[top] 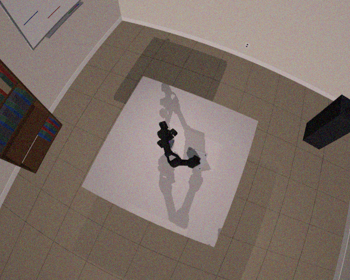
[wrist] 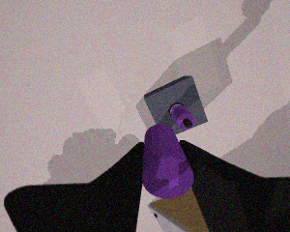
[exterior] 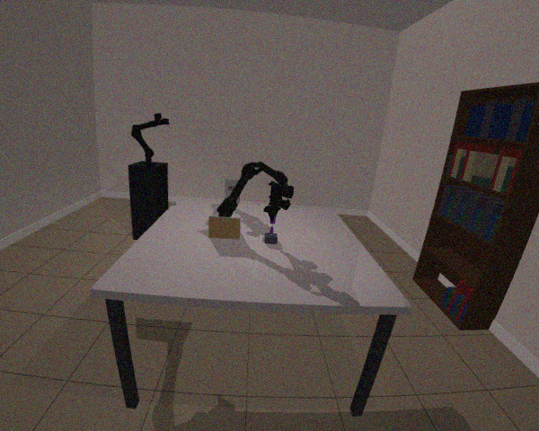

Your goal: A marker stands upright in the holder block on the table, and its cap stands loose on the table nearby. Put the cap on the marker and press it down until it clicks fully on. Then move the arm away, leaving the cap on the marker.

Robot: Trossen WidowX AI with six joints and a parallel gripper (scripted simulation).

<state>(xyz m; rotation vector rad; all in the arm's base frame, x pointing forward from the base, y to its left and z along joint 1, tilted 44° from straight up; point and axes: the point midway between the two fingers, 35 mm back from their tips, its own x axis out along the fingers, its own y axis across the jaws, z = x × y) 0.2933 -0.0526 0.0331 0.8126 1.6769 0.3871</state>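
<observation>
The holder block lies 10 cm below my gripper tip and 3 cm to the right of it. Round my gripper tip: purple cap (1 cm above).
</observation>
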